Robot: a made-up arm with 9 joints. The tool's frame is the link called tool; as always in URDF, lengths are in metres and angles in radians.
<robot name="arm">
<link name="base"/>
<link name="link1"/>
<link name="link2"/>
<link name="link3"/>
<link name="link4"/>
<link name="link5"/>
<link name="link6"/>
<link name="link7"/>
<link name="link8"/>
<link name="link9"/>
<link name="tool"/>
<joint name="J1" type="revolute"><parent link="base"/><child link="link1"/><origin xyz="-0.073 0.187 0.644" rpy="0 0 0"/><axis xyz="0 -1 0"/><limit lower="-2.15" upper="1.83" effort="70" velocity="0.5"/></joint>
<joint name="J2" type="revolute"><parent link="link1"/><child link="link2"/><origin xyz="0.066 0.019 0.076" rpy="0 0 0"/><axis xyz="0 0 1"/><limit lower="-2.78" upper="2.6" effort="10" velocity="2.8"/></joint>
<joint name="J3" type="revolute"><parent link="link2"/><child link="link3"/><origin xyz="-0.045 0.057 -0.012" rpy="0 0 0"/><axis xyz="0 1 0"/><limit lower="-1.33" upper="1.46" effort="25" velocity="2.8"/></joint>
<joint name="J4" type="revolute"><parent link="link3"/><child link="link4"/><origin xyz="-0.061 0.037 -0.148" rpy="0 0 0"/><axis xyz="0.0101 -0.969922 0.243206"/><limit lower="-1.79" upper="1.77" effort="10" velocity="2.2"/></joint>
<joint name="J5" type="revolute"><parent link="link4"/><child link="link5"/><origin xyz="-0.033 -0.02 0.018" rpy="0 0 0"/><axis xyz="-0.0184 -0.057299 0.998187"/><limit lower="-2.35" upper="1.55" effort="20" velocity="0.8"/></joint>
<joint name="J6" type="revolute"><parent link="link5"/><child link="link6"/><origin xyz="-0.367 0.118 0.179" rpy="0 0 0"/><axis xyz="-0.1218 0.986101 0.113"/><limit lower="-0.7" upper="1.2" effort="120" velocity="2.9"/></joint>
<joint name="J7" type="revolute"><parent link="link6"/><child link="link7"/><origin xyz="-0.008 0.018 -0.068" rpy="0 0 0"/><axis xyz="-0.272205 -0.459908 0.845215"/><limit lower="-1.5" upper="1.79" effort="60" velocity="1.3"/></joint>
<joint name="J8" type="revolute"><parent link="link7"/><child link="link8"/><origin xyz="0.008 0.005 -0.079" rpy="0 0 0"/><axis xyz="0 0 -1"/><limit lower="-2.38" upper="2.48" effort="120" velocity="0.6"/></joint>
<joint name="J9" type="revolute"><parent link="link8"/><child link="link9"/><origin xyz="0.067 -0.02 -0.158" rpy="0 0 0"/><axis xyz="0 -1 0"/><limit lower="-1.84" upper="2.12" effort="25" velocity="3.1"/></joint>
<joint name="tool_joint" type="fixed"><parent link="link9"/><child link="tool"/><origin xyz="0.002 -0.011 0.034" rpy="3.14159 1.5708 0"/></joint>
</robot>
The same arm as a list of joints. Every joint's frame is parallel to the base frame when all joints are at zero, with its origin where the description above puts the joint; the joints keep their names.
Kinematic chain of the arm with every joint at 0, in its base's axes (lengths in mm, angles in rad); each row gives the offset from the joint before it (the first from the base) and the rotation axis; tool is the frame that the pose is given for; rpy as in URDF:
J1: xyz -73 187 644 axis -y
J2: xyz 66 19 76 axis +z
J3: xyz -45 57 -12 axis +y
J4: xyz -61 37 -148 axis 0.0101 -0.969922 0.243206
J5: xyz -33 -20 18 axis -0.0184 -0.057299 0.998187
J6: xyz -367 118 179 axis -0.1218 0.986101 0.113
J7: xyz -8 18 -68 axis -0.272205 -0.459908 0.845215
J8: xyz 8 5 -79 axis -z
J9: xyz 67 -20 -158 axis -y
tool: xyz 2 -11 34 rpy 3.1416 1.5708 0
Joint limits (rad, base to tool): -2.15..1.83 -2.78..2.6 -1.33..1.46 -1.79..1.77 -2.35..1.55 -0.7..1.2 -1.5..1.79 -2.38..2.48 -1.84..2.12

